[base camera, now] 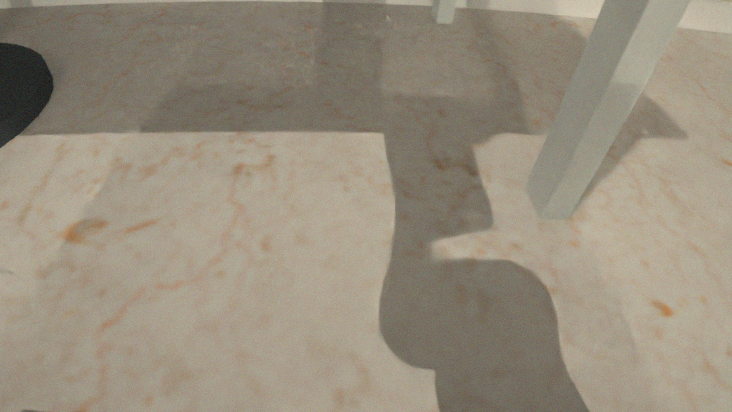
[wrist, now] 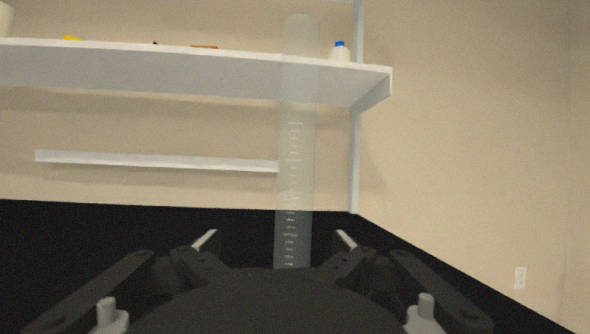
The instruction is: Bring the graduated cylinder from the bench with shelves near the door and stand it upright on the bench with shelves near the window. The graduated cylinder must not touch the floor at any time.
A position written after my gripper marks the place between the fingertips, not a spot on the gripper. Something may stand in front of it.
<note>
In view: my gripper [wrist: 277, 242] and a graduated cylinder [wrist: 300, 65].
The base camera view misses the graduated cylinder: it is out of frame.
</note>
